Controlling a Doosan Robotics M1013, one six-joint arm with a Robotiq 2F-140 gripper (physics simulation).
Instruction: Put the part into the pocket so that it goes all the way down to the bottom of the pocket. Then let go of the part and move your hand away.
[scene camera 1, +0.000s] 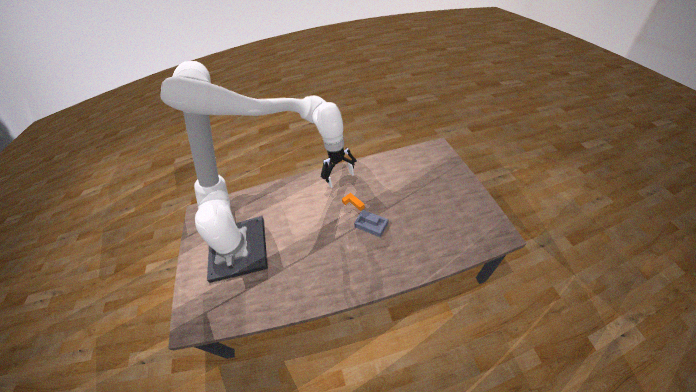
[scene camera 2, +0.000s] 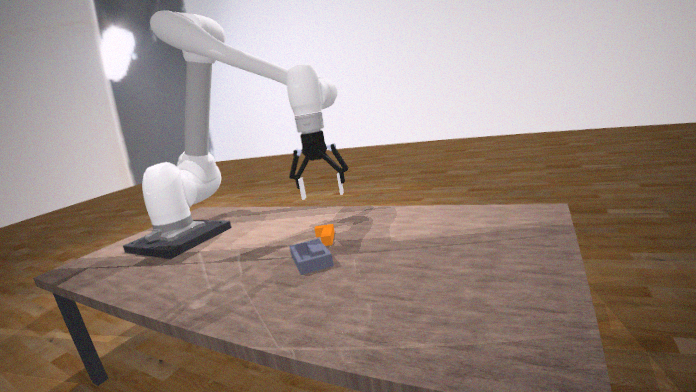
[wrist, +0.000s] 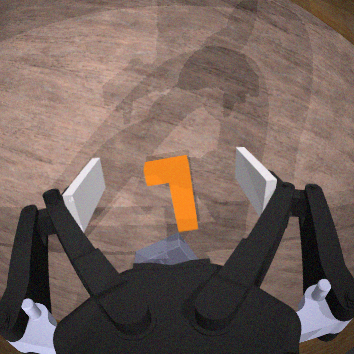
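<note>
The orange L-shaped part lies on the table, outside the pocket. The end of its long leg is close to a corner of the blue-grey pocket block; I cannot tell if they touch. The block's recess is open at the top and holds no part. In the wrist view much of the block is hidden behind the gripper body. My gripper is wide open and empty, well above the table. In the wrist view the part shows between the two finger pads, below them.
The wooden table carries the arm's dark base plate at its left side. The block stands near the table's middle. Shadows of the arm and gripper fall around the part.
</note>
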